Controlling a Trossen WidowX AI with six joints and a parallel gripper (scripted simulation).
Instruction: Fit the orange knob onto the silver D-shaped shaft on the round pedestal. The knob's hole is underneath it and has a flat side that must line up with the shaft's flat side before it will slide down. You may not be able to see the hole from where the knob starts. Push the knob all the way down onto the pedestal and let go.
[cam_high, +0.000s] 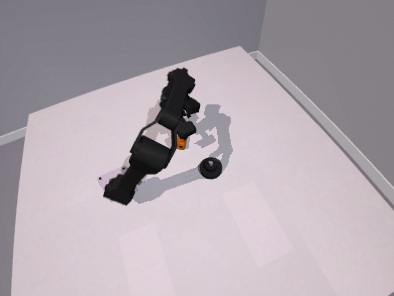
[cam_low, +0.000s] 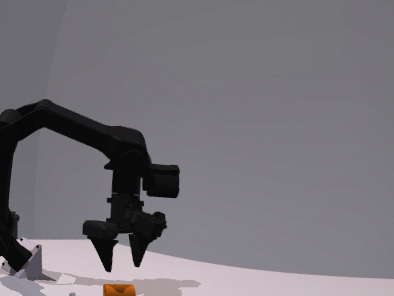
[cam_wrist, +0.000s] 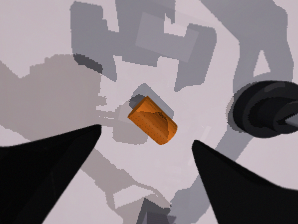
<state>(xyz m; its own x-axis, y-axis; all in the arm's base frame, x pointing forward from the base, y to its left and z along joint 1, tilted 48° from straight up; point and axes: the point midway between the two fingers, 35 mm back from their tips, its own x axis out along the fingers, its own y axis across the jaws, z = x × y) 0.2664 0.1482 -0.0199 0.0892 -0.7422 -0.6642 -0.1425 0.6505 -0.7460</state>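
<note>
Now: gripper tip 6 cm above the orange knob. Also, from my gripper tip: round pedestal 17 cm to the right, 6 cm ahead, 4 cm below.
</note>
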